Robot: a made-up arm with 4 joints. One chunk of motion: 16 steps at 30 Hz.
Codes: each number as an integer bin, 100 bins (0 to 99) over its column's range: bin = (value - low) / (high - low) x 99, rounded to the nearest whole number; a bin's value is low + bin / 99 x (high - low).
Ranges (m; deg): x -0.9..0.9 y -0.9..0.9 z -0.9..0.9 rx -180..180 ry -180..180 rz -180..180
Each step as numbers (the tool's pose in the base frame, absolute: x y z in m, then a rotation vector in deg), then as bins.
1 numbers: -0.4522 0.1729 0.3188 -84.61 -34.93 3.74
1 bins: 25 59 67 26 40 51
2 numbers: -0.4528 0.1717 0.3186 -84.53 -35.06 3.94
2 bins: 25 59 67 26 40 51
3 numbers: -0.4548 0.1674 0.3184 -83.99 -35.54 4.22
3 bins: 24 59 67 26 40 51
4 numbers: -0.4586 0.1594 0.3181 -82.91 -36.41 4.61
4 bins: 24 58 67 27 39 51
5 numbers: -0.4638 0.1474 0.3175 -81.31 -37.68 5.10
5 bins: 24 58 67 27 39 51
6 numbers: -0.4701 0.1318 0.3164 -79.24 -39.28 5.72
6 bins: 24 57 67 28 39 51
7 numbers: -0.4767 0.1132 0.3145 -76.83 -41.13 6.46
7 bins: 23 56 67 28 38 51
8 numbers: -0.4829 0.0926 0.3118 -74.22 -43.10 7.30
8 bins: 23 55 67 29 38 52
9 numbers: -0.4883 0.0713 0.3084 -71.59 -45.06 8.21
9 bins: 23 53 66 30 37 52
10 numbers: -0.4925 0.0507 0.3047 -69.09 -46.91 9.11
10 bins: 22 52 66 31 37 52
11 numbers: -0.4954 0.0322 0.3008 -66.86 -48.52 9.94
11 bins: 22 51 66 31 36 52
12 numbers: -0.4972 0.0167 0.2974 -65.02 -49.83 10.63
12 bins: 22 50 66 32 36 52
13 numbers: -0.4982 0.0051 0.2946 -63.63 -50.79 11.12
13 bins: 22 50 66 32 36 53
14 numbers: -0.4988 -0.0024 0.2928 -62.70 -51.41 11.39
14 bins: 22 49 66 32 35 53
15 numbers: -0.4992 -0.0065 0.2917 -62.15 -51.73 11.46
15 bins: 22 49 66 32 35 53
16 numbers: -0.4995 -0.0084 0.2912 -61.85 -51.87 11.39
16 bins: 22 49 66 32 35 53
